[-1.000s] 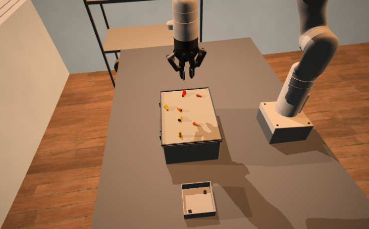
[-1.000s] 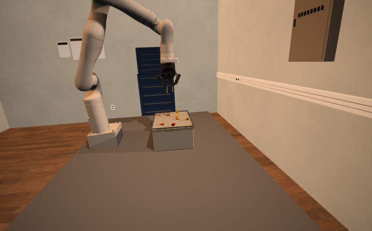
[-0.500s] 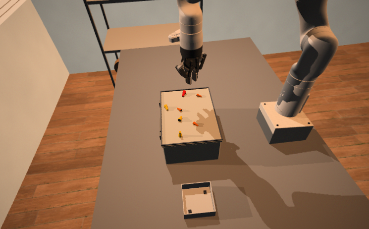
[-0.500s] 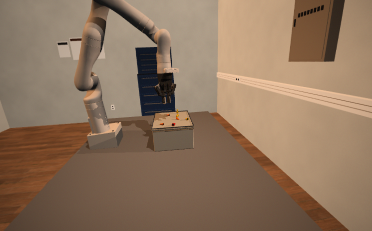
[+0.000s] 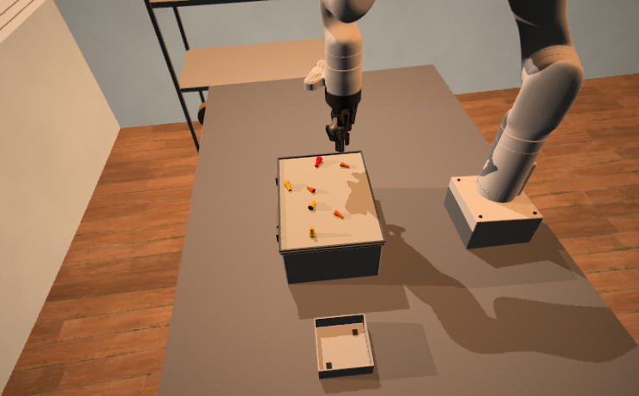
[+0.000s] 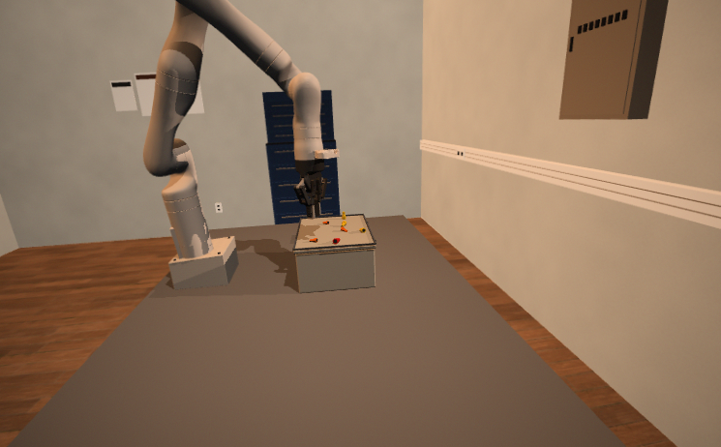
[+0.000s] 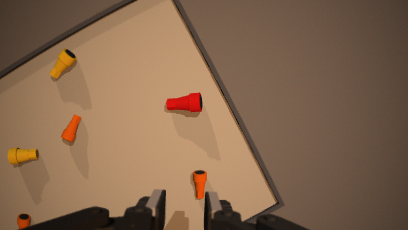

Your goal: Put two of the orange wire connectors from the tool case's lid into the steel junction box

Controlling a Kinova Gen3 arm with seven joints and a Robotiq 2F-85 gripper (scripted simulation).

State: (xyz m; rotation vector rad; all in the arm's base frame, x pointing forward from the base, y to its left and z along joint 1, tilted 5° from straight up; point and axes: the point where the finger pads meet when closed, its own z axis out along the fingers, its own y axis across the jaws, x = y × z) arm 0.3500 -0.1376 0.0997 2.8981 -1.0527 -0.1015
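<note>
The red connector is 80 mm below my hand, 50 mm ahead of it and 40 mm to the right of it. The rest, counted from my hand: tool case 120 mm below, 80 mm to the left, 70 mm ahead.
</note>
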